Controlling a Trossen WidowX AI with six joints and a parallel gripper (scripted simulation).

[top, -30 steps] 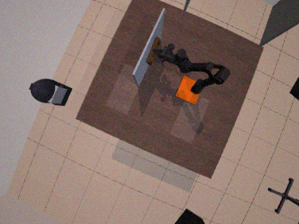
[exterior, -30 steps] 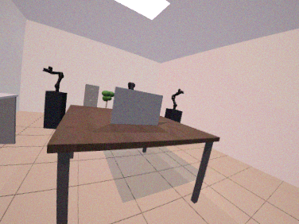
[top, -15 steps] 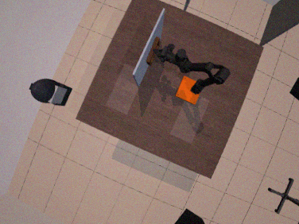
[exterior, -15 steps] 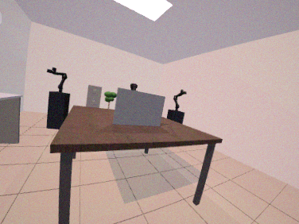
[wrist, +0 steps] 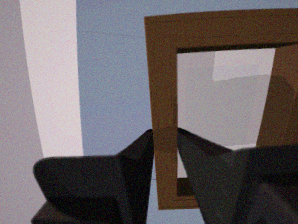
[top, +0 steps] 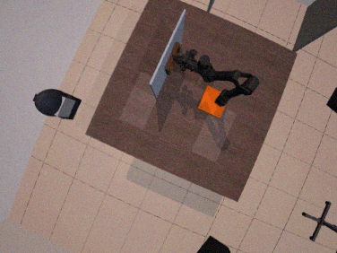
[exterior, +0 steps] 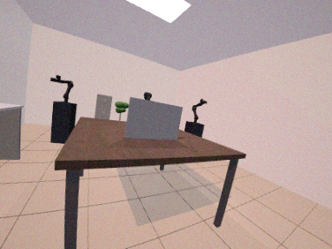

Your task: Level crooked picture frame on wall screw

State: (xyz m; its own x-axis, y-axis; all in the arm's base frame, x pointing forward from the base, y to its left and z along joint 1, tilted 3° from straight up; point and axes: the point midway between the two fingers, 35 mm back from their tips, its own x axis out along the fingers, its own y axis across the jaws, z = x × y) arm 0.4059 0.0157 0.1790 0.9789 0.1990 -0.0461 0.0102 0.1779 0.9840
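My gripper tip is now 5 cm above the brown picture frame, 1 cm to the left of it and 1 cm short of it. From my gripper tip the other things lie so: wall panel: 6 cm below, 2 cm ahead.
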